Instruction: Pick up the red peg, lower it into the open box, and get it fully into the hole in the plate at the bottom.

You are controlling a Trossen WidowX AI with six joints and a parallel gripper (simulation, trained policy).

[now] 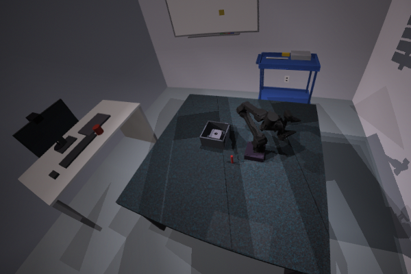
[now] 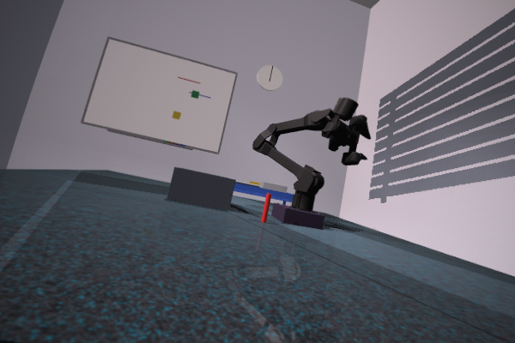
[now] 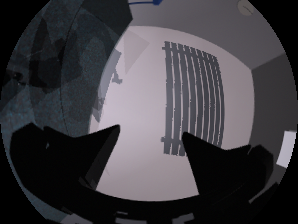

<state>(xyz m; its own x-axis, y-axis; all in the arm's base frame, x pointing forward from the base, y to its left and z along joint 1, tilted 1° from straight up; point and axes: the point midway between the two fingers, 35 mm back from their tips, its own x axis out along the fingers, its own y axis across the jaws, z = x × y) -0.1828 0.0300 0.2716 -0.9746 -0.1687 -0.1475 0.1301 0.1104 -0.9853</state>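
Now: gripper tip 39 cm short of the red peg, 27 cm above it and 8 cm to the right of it. The rest, counted from my gripper tip: plate 55 cm ahead, 26 cm below, 14 cm to the right; grey box 55 cm ahead, 28 cm below, 14 cm to the right.
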